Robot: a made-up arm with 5 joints. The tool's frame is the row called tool.
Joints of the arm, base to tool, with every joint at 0 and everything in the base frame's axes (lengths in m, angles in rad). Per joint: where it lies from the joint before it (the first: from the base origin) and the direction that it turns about. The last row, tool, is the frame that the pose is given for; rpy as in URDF.
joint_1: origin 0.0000 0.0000 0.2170 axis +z
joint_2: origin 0.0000 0.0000 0.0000 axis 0 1 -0.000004
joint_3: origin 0.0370 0.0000 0.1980 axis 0 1 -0.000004
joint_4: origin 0.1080 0.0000 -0.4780 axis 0 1 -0.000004
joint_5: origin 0.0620 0.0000 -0.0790 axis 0 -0.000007 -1
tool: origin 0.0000 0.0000 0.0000 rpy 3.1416 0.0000 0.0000
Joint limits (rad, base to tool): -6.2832..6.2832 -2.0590..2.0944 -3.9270..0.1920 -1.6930..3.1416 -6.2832..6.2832
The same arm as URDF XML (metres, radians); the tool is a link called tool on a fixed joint. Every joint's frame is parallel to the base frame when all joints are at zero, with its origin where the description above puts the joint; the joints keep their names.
<robot name="arm">
<joint name="joint_1" type="revolute"><parent link="base_link"/><child link="link1"/><origin xyz="0 0 0.217" rpy="0 0 0"/><axis xyz="0 0 1"/><limit lower="-6.2832" upper="6.2832"/></joint>
<joint name="joint_2" type="revolute"><parent link="link1"/><child link="link2"/><origin xyz="0 0 0" rpy="0 0 0"/><axis xyz="0 1 0"/><limit lower="-2.059" upper="2.0944"/></joint>
<joint name="joint_3" type="revolute"><parent link="link2"/><child link="link3"/><origin xyz="0.037 0 0.198" rpy="0 0 0"/><axis xyz="0 1 0"/><limit lower="-3.927" upper="0.192"/></joint>
<joint name="joint_4" type="revolute"><parent link="link3"/><child link="link4"/><origin xyz="0.108 0 -0.478" rpy="0 0 0"/><axis xyz="0 1 0"/><limit lower="-1.693" upper="3.1416"/></joint>
<joint name="joint_5" type="revolute"><parent link="link4"/><child link="link5"/><origin xyz="0.062 0 -0.079" rpy="0 0 0"/><axis xyz="0 0 -1"/><limit lower="-6.2832" upper="6.2832"/></joint>
<joint name="tool_fixed" type="fixed"><parent link="link5"/><child link="tool"/><origin xyz="0 0 0" rpy="-3.1416 0 0"/></joint>
<link name="base_link"/>
<link name="link1"/>
<link name="link2"/>
<link name="link3"/>
<link name="link4"/>
<link name="link5"/>
<link name="tool"/>
</robot>

